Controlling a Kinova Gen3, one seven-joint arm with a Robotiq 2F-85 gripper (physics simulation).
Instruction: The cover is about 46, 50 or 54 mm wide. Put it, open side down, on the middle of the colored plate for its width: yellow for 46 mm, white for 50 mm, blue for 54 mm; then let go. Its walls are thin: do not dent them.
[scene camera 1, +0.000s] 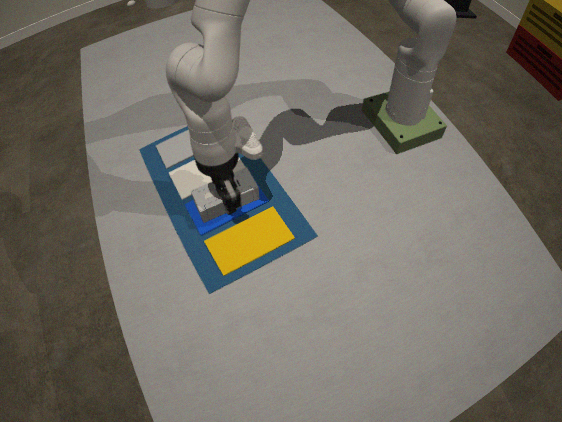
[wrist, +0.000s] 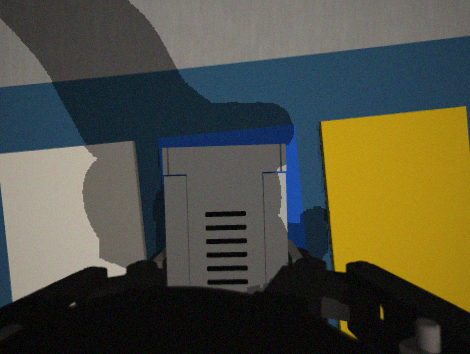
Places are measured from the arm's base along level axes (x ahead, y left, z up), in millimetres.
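Pixels of known places: gripper, fingertip midpoint: (scene camera 1: 225, 199) (wrist: 231, 258); arm's base at its link origin: (scene camera 1: 403, 112).
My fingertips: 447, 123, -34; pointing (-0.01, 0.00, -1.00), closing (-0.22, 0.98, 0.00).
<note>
Ahead of a thing's pixels: the offset from my fingertips to its top centre, as dx, dy, dz. "spot": to the spot under its first point. Level surfaces: height alone.
The grey cover {+0, +0, +36} (scene camera 1: 249, 195) (wrist: 225, 190) is upright, slotted top up, low over the blue plate (scene camera 1: 215, 224) (wrist: 296, 190). Whether it touches the plate cannot be told. In the wrist view, more blue shows on its yellow side than on its white side, and the cover looks turned slightly relative to the plate. My gripper (scene camera 1: 227, 194) (wrist: 231, 258) is shut on the cover, across its width; the far finger is hidden in the scene view. The yellow plate (scene camera 1: 250, 240) (wrist: 395, 200) lies to one side, the white plate {spot: +78, -70, -4} (scene camera 1: 184, 181) (wrist: 50, 210) to the other.
The plates lie on a dark blue mat {dz -8} (scene camera 1: 197, 250) (wrist: 240, 85). A light grey plate {spot: +98, -163, -4} (scene camera 1: 172, 151) lies beyond the white one. The arm's green base (scene camera 1: 412, 132) stands at the upper right. Red and yellow boxes (scene camera 1: 537, 60) are at the far right.
</note>
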